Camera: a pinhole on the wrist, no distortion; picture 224 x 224 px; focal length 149.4 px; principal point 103.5 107.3 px. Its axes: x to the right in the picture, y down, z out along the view. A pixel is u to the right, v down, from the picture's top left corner.
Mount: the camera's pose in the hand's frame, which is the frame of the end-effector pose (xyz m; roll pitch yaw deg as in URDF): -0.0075 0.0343 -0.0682 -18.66 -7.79 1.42
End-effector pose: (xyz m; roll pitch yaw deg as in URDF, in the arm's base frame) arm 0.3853 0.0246 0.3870 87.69 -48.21 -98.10
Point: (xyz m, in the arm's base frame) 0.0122 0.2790 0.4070
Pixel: 91 93
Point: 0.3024 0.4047 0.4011
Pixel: 13 183
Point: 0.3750 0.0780 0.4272
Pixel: 129 108
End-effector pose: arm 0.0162 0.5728 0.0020 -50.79 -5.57 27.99
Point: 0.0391 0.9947 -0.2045
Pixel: outside the picture
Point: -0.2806 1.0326 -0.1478
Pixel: 107 186
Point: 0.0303 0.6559 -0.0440
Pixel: 214 137
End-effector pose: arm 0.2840 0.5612 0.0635 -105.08 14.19 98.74
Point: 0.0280 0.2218 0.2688
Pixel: outside the picture
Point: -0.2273 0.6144 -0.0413
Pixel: 176 24
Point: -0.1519 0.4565 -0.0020
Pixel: 122 30
